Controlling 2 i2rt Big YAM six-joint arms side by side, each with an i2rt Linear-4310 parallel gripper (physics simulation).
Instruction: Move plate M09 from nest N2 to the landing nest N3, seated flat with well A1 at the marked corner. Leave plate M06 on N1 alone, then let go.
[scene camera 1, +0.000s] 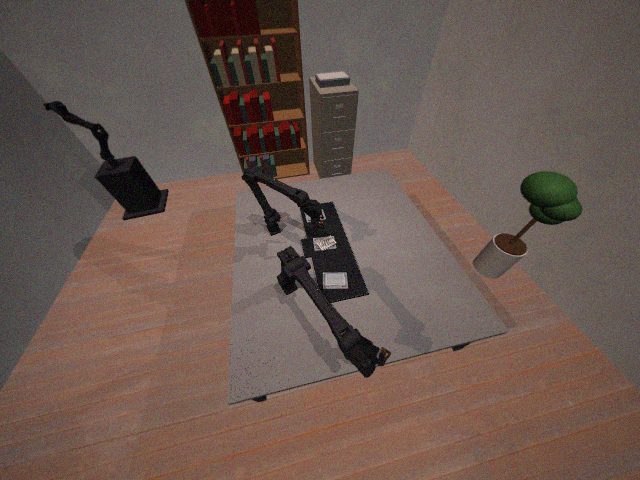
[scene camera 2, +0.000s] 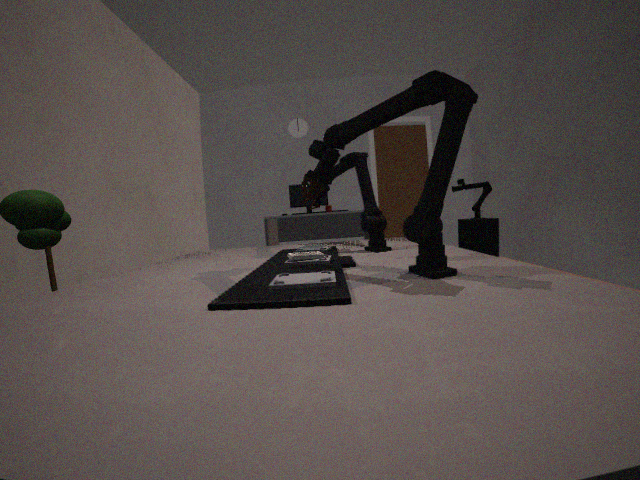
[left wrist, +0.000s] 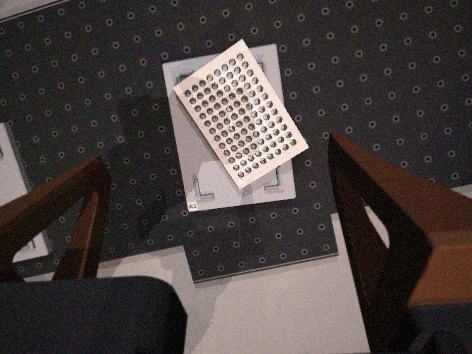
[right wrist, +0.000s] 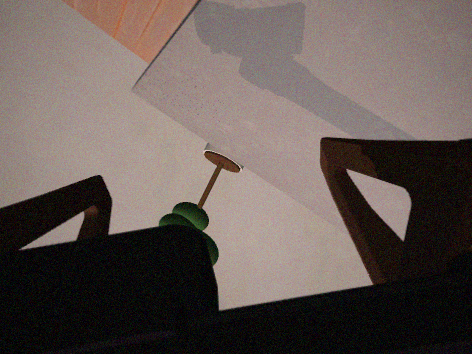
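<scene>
A white 96-well plate, taken as M09 (scene camera 1: 324, 242) (scene camera 2: 308, 255) (left wrist: 242, 117), lies turned askew over the middle nest N2 (left wrist: 190, 145), overhanging its edge. N2's A1 mark shows at its lower left corner in the left wrist view. The landing nest N3 (scene camera 2: 305, 279) (left wrist: 10, 175) holds no plate in scene camera 2. Plate M06 (scene camera 1: 334, 280) sits on the nest nearest the bottom in scene camera 1. My left gripper (scene camera 1: 321, 224) (scene camera 2: 309, 187) (left wrist: 213, 156) is open and empty above the board. My right gripper (scene camera 1: 383, 355) (right wrist: 214, 169) is open and empty, far from the plates.
The black perforated board (scene camera 1: 356, 279) (scene camera 2: 248, 299) (left wrist: 390, 75) carries the nests on a pale grey table (scene camera 1: 413, 258). The right arm reaches over the table's near edge in scene camera 1. A potted plant (scene camera 1: 498, 255) stands beyond the table's right side.
</scene>
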